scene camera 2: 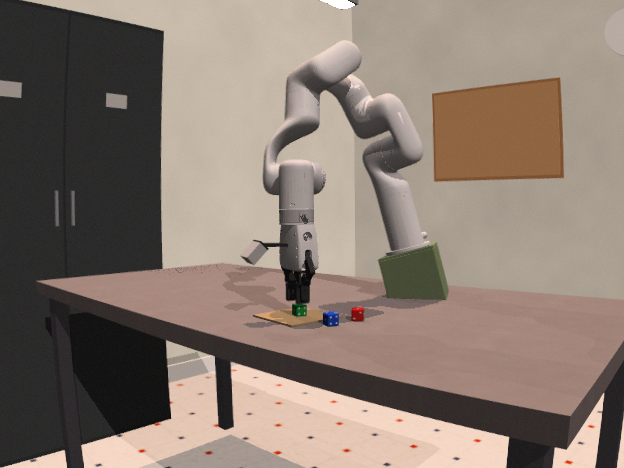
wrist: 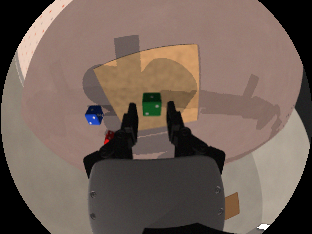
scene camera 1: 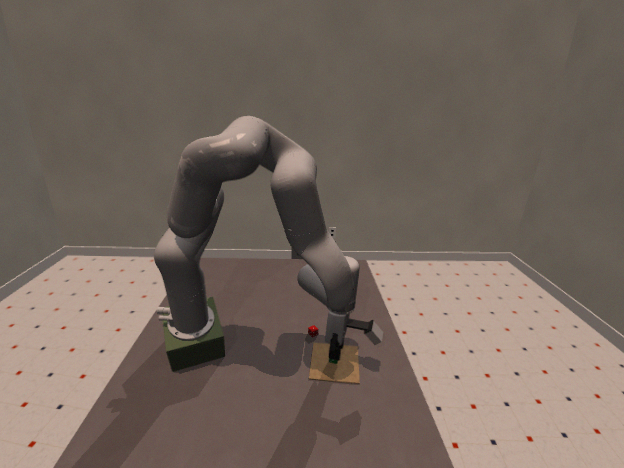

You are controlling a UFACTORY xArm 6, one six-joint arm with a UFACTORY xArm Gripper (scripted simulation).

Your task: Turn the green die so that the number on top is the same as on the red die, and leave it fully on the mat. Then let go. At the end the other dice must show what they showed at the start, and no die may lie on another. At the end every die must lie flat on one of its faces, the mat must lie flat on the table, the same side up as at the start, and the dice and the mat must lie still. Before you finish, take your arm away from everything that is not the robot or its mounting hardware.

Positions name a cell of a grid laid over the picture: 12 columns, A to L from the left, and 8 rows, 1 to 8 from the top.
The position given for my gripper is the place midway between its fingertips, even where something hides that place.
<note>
In view: my gripper (scene camera 2: F6) and a tan mat (scene camera 1: G7).
The tan mat shows as well in scene camera 2 (scene camera 2: F6) and in the wrist view (wrist: G3). My gripper shows as well in the wrist view (wrist: F4) and in scene camera 1 (scene camera 1: G7).
</note>
